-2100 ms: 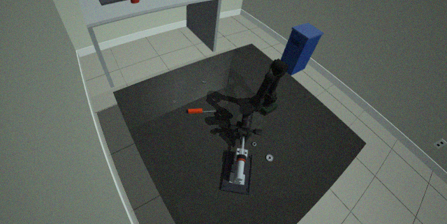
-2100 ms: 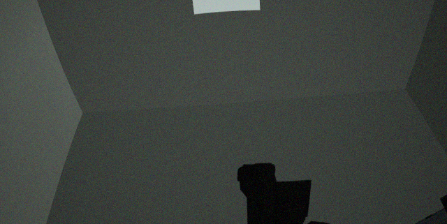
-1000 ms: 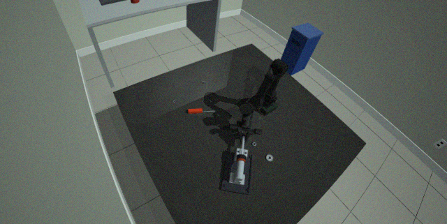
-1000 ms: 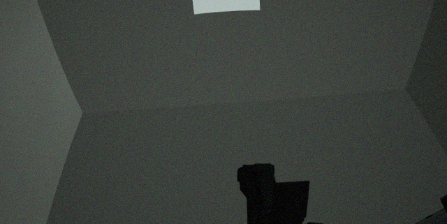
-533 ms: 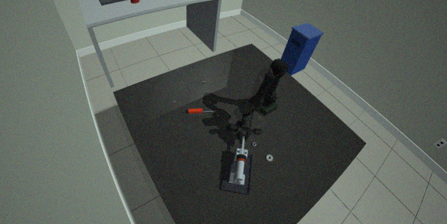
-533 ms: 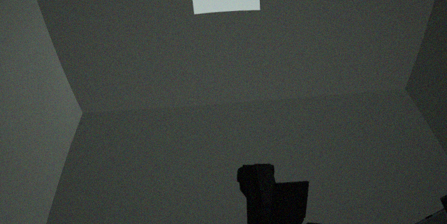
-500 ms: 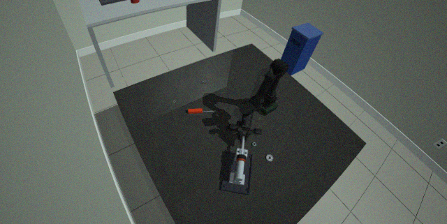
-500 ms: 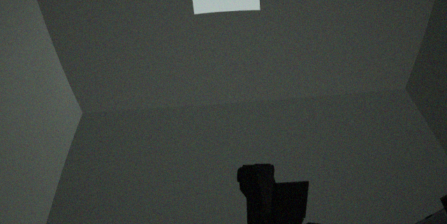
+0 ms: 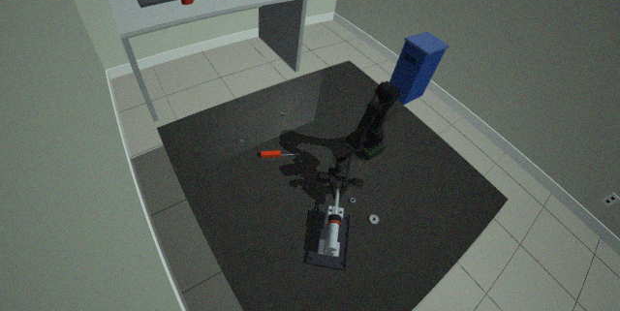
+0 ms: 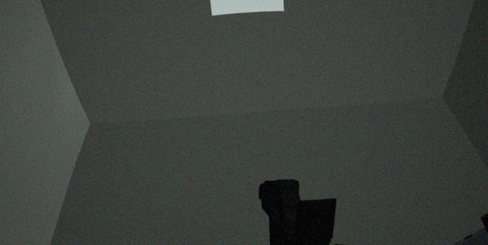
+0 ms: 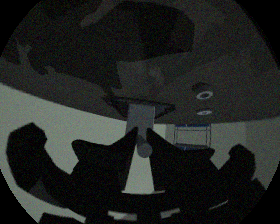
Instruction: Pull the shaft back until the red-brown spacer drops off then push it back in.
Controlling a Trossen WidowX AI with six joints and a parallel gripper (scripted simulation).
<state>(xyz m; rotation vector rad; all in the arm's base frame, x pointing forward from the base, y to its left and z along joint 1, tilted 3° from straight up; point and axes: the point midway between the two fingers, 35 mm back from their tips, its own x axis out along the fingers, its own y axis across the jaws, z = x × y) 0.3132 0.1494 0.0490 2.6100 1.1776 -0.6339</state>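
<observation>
Now: gripper tip 2 cm short of the pale shaft, 3 cm to the right of it and 2 cm below it. Round my gripper tip: orange-handled screwdriver (7 cm ahead, 34 cm to the right, 6 cm below).
</observation>
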